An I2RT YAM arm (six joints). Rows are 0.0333 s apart.
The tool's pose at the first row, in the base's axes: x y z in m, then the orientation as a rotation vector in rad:
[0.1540, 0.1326, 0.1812, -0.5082, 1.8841, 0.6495]
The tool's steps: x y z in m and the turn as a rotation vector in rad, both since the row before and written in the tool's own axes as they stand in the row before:
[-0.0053, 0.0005, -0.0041, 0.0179, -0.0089, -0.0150]
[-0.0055, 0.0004, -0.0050, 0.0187, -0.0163, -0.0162]
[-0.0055, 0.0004, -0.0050, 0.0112, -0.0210, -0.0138]
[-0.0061, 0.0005, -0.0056, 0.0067, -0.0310, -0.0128]
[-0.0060, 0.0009, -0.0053, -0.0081, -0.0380, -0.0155]
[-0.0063, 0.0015, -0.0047, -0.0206, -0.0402, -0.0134]
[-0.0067, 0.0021, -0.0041, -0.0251, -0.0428, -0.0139]
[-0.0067, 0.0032, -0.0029, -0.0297, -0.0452, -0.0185]
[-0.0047, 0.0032, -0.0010, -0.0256, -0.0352, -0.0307]
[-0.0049, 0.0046, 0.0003, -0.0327, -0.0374, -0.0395]
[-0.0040, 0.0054, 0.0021, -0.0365, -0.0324, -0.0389]
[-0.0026, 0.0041, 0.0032, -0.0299, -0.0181, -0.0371]
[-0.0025, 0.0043, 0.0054, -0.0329, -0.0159, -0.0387]
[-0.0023, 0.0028, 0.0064, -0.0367, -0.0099, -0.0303]
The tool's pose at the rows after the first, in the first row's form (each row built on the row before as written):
[0.1528, 0.1306, 0.1875, -0.5067, 1.8745, 0.6236]
[0.1510, 0.1281, 0.1943, -0.5028, 1.8575, 0.5973]
[0.1490, 0.1257, 0.2010, -0.4998, 1.8352, 0.5806]
[0.1465, 0.1230, 0.2085, -0.4952, 1.8028, 0.5704]
[0.1437, 0.1208, 0.2157, -0.5003, 1.7598, 0.5731]
[0.1408, 0.1194, 0.2230, -0.5112, 1.7128, 0.5886]
[0.1378, 0.1186, 0.2305, -0.5244, 1.6620, 0.6077]
[0.1347, 0.1192, 0.2378, -0.5432, 1.6060, 0.6272]
[0.1324, 0.1209, 0.2428, -0.5718, 1.5557, 0.6319]
[0.1298, 0.1244, 0.2479, -0.6107, 1.4980, 0.6356]
[0.1275, 0.1297, 0.2520, -0.6532, 1.4437, 0.6412]
[0.1266, 0.1348, 0.2546, -0.6944, 1.4044, 0.6392]
[0.1267, 0.1417, 0.2571, -0.7394, 1.3653, 0.6373]
[0.1283, 0.1485, 0.2595, -0.7840, 1.3340, 0.6427]

